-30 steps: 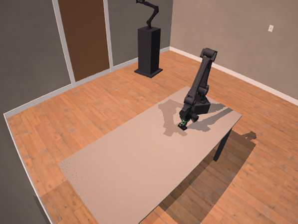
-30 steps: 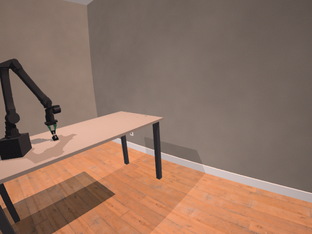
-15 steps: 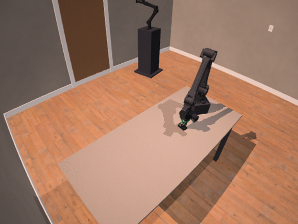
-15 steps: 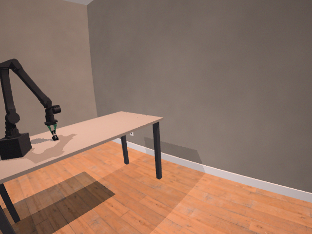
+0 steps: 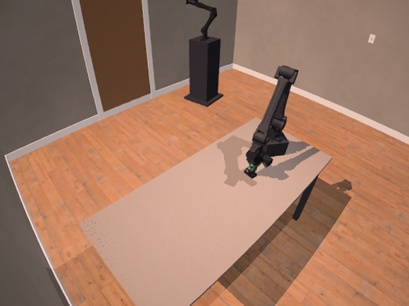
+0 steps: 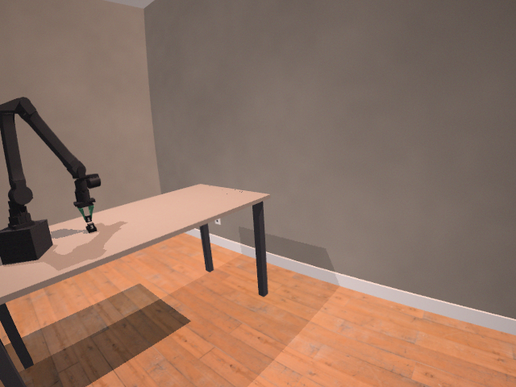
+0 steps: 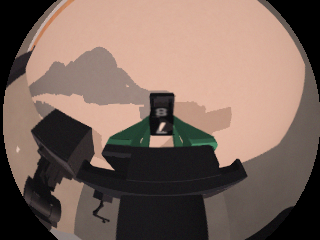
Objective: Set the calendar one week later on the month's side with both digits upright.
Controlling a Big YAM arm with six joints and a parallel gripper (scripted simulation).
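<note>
Right now the dark calendar tray is 5 cm below my hand and 2 cm to the right of it.
</note>
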